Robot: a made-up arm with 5 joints. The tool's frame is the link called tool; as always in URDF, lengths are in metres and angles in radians.
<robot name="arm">
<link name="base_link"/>
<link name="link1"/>
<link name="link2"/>
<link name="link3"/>
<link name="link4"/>
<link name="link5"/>
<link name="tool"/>
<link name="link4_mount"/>
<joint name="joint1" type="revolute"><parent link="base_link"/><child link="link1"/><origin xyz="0.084 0 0.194"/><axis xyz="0 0 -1"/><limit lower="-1.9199" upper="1.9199" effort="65" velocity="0.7"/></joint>
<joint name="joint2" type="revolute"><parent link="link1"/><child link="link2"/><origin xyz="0.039 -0.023 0.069"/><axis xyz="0 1 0"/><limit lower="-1.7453" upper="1.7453" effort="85" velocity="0.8"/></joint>
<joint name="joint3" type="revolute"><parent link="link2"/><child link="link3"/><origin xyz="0.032 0 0.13"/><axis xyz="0 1 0"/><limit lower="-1.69" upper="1.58" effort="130" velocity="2.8"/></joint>
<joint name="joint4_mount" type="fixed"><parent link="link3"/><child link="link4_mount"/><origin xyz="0.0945 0 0.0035"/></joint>
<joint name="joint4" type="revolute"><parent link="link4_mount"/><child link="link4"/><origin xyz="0.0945 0 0.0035"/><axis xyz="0 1 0"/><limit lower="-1.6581" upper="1.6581" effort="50" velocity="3.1"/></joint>
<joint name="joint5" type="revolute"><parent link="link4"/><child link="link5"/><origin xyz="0.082 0.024 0"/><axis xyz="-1 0 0"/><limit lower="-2.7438" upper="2.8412" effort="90" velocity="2.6"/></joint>
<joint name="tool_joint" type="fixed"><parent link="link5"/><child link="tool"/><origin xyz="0 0 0" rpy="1.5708 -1.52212 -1.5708"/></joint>
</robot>
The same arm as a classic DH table. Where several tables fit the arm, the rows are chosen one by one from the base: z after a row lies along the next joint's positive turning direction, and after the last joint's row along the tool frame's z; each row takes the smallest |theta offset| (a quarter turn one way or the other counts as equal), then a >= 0, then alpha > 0; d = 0 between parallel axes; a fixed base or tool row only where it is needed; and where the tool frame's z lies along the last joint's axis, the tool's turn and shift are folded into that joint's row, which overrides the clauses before.
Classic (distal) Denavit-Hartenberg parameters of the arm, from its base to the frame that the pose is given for. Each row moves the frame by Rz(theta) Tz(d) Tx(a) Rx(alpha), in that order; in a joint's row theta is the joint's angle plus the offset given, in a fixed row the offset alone. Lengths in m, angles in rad.
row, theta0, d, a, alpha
base (fixed), 0, 0, 0.084, 3.1416
joint1, 0, -0.263, 0.039, 1.5708
joint2, -1.3294, 0, 0.1339, 0
joint3, 1.2924, 0, 0.1891, 0
joint4, -1.5338, 0.001, 0, 1.5708
joint5, -0.0487, -0.082, 0, 0
Joint limits (rad, base to tool): -1.9199..1.9199 -1.7453..1.7453 -1.69..1.58 -1.6581..1.6581 -2.7438..2.8412

